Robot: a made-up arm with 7 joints.
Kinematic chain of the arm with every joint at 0, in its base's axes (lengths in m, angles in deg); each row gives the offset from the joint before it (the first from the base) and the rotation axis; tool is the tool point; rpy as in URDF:
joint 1: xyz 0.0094 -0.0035 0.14 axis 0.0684 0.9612 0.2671
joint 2: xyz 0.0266 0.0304 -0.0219 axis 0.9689 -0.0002 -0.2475
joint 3: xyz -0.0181 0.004 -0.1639 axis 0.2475 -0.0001 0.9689
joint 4: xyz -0.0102 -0.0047 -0.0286 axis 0.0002 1 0
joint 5: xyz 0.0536 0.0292 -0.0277 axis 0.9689 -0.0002 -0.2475
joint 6: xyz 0.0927 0.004 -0.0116 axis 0.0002 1 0
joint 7: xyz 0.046 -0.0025 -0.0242 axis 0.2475 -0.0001 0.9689
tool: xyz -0.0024 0.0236 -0.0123 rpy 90 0 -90
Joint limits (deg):
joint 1: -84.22..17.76
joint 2: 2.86..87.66
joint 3: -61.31..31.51
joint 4: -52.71..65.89
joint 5: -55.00..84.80
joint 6: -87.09..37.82
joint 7: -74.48..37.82
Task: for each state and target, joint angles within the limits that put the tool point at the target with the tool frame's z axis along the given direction. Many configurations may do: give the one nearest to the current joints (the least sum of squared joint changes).
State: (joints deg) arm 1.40 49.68 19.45 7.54 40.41 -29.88 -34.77
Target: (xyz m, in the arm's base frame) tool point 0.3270 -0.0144 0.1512 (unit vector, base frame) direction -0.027 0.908 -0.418
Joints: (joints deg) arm -49.38 10.80 -8.14 -5.76 34.05 -34.25 -24.89
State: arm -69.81 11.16 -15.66 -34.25 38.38 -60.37 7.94
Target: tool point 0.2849 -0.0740 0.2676 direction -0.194 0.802 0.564
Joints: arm -83.94 34.12 -25.49 0.27 69.45 -60.66 -23.80
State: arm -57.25 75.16 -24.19 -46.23 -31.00 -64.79 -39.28
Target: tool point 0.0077 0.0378 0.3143 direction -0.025 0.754 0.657
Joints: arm -84.22 81.32 19.44 -45.55 -19.93 -59.05 -46.48
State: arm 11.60 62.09 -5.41 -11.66 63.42 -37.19 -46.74
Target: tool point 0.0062 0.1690 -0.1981 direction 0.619 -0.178 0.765
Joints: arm 17.76 56.40 -56.54 19.59 84.80 -13.85 -33.28
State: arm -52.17 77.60 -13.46 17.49 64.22 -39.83 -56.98
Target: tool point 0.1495 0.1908 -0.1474 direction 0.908 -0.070 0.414
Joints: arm -7.50 63.67 -47.78 31.27 49.24 -66.72 -64.82
